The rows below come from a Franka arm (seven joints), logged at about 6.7 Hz.
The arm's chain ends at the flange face. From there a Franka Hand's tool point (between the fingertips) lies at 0.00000 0.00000 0.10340 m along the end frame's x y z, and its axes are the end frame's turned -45 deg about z.
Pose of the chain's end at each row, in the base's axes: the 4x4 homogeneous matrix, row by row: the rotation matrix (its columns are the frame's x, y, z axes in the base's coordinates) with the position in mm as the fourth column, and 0 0 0 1 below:
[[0.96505, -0.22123, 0.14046, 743.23], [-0.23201, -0.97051, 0.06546, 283.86], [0.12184, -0.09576, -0.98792, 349.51], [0, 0, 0, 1]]
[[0.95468, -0.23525, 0.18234, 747.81], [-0.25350, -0.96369, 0.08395, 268.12], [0.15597, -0.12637, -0.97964, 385.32], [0, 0, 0, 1]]
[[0.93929, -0.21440, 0.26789, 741.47], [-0.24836, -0.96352, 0.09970, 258.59], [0.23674, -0.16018, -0.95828, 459.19], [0, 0, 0, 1]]
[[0.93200, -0.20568, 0.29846, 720.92], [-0.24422, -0.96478, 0.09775, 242.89], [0.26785, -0.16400, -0.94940, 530.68], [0, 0, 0, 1]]
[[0.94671, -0.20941, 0.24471, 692.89], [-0.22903, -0.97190, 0.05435, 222.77], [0.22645, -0.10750, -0.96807, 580.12], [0, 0, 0, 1]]
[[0.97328, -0.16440, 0.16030, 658.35], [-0.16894, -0.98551, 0.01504, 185.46], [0.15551, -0.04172, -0.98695, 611.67], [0, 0, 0, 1]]
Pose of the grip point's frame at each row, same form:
[[0.83883, 0.52596, 0.14046, 757.75], [0.52220, -0.85031, 0.06546, 290.63], [0.15387, 0.01844, -0.98792, 247.36], [0, 0, 0, 1]]
[[0.84141, 0.50871, 0.18234, 766.66], [0.50218, -0.86068, 0.08395, 276.80], [0.19964, 0.02093, -0.97964, 284.03], [0, 0, 0, 1]]
[[0.81578, 0.51257, 0.26789, 769.17], [0.50569, -0.85693, 0.09970, 268.90], [0.28066, 0.05414, -0.95828, 360.10], [0, 0, 0, 1]]
[[0.80446, 0.51359, 0.29846, 751.78], [0.50951, -0.85489, 0.09775, 253.00], [0.30536, 0.07343, -0.94940, 432.51], [0, 0, 0, 1]]
[[0.81750, 0.52135, 0.24471, 718.19], [0.52529, -0.84919, 0.05435, 228.39], [0.23614, 0.08411, -0.96807, 480.02], [0, 0, 0, 1]]
[[0.80446, 0.57196, 0.16030, 674.93], [0.57740, -0.81632, 0.01504, 187.02], [0.13946, 0.08046, -0.98695, 509.62], [0, 0, 0, 1]]

